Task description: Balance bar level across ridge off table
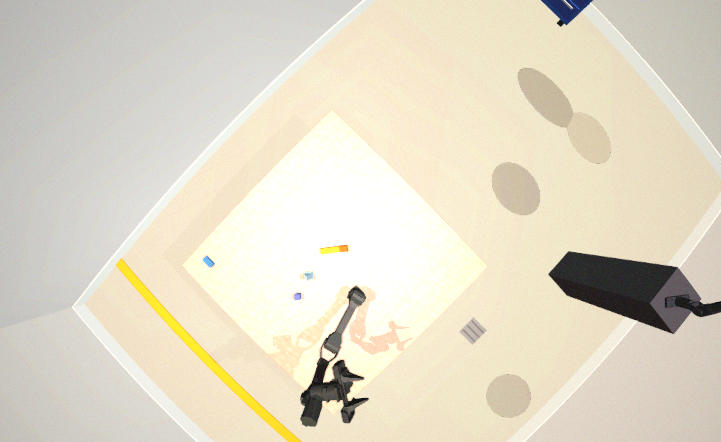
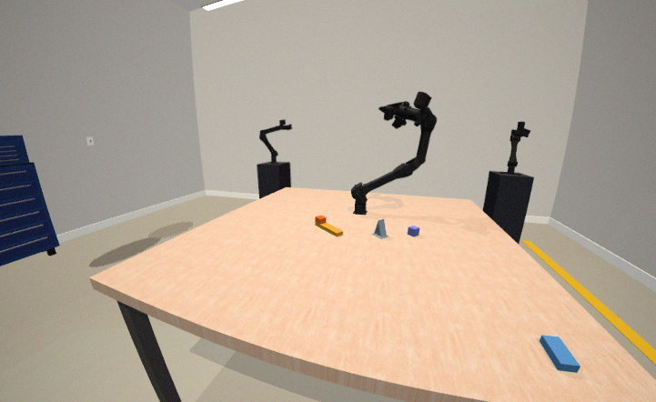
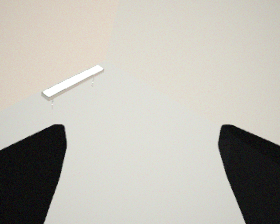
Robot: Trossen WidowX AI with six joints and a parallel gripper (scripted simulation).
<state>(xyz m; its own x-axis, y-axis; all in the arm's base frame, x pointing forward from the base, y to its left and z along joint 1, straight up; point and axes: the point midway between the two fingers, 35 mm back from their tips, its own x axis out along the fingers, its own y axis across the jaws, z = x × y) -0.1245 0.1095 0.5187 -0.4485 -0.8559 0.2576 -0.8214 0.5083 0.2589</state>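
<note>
The yellow bar lies 390 mm ahead of my gripper tip, 190 mm to the right of it and 510 mm below it. The rest, counted from my gripper tip: flat blue block: 880 mm ahead, 420 mm to the left, 520 mm below; then small purple cube: 360 mm ahead, 170 mm to the left, 510 mm below.
</note>
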